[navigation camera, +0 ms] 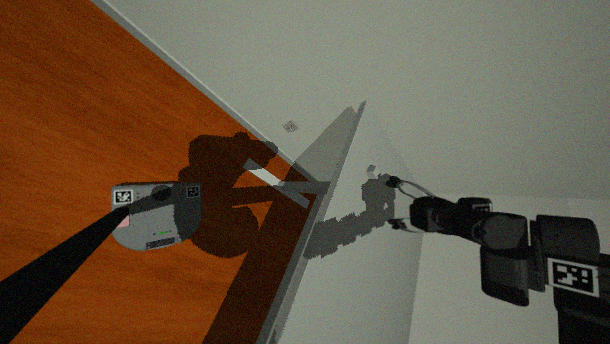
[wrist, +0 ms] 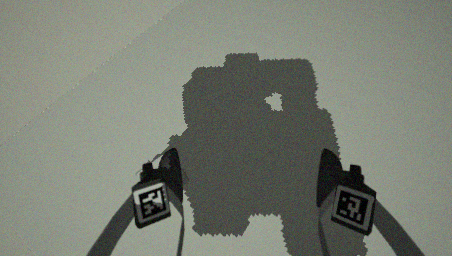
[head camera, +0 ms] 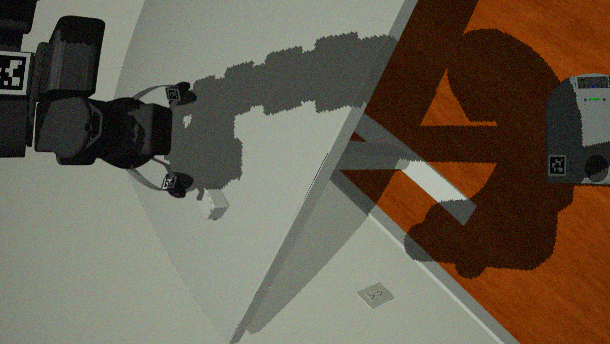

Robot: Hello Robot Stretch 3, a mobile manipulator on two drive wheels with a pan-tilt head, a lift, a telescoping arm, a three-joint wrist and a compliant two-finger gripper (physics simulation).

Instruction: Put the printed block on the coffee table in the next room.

Note:
The pictures show: the gripper and a white desk.
The gripper shows as well in the navigation camera view and in the wrist view.

